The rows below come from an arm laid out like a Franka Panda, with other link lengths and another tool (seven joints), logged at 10 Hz.
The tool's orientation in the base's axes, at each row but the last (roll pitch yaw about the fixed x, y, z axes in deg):
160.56 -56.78 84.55
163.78 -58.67 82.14
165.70 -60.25 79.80
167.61 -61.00 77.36
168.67 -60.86 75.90
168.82 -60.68 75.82
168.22 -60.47 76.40
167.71 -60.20 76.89
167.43 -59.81 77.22
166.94 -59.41 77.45
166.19 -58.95 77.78
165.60 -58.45 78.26
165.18 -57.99 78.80
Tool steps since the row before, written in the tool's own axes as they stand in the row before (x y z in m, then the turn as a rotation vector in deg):
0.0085 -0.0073 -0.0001 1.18 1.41 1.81
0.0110 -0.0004 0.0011 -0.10 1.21 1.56
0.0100 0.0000 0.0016 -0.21 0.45 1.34
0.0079 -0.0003 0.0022 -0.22 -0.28 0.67
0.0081 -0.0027 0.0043 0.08 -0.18 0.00
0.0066 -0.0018 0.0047 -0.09 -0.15 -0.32
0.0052 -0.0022 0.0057 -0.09 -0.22 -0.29
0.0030 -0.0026 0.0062 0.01 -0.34 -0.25
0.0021 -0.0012 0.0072 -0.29 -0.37 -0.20
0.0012 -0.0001 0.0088 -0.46 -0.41 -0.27
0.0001 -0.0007 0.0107 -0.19 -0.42 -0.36
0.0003 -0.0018 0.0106 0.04 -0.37 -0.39
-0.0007 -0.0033 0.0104 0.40 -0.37 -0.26
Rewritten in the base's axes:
-0.0063 0.0072 0.0058 2.08 1.49 0.31
0.0008 0.0067 0.0088 1.71 0.71 -0.69
0.0015 0.0061 0.0079 0.92 0.78 -0.77
0.0014 0.0056 0.0058 -0.01 0.53 -0.54
0.0002 0.0083 0.0048 -0.15 0.11 0.05
0.0010 0.0075 0.0033 -0.27 -0.23 0.06
0.0009 0.0078 0.0016 -0.33 -0.18 0.04
0.0005 0.0073 -0.0007 -0.41 -0.05 0.09
0.0020 0.0071 -0.0019 -0.45 -0.15 -0.19
0.0036 0.0074 -0.0033 -0.53 -0.27 -0.31
0.0038 0.0085 -0.0054 -0.55 -0.20 -0.03
0.0028 0.0089 -0.0054 -0.49 -0.13 0.18
0.0012 0.0088 -0.0064 -0.40 0.16 0.42

